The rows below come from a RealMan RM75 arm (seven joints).
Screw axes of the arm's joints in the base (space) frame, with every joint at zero. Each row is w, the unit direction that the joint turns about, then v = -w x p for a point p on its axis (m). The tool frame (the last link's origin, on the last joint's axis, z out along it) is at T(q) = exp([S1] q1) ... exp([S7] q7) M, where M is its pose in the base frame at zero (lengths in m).
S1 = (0, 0, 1, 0, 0, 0)
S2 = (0, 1, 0, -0.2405, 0, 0)
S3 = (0, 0, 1, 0, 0, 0)
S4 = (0, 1, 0, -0.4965, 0, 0)
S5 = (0, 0, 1, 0, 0, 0)
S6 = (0, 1, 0, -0.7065, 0, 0)
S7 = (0, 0, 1, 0, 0, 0)
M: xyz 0 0 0.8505 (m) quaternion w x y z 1 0 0 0
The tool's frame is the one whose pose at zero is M.
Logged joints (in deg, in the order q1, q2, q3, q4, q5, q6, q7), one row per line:
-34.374, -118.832, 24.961, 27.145, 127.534, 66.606, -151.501
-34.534, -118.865, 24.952, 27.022, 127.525, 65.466, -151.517
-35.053, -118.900, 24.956, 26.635, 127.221, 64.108, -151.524
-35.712, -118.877, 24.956, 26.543, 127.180, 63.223, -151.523
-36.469, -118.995, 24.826, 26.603, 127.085, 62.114, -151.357
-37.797, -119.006, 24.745, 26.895, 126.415, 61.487, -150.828
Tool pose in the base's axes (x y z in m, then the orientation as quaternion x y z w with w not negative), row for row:
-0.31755, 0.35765, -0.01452, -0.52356, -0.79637, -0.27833, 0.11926
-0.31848, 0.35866, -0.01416, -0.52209, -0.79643, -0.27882, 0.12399
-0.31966, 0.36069, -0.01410, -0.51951, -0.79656, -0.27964, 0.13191
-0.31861, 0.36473, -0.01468, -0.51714, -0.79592, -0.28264, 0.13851
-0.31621, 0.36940, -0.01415, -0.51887, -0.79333, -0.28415, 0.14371
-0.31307, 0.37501, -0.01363, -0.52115, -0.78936, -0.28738, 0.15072
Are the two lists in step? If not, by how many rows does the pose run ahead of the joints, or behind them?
The pose runs 1 row behind the joints: the pose in row i belongs to the joints in row i - 1.
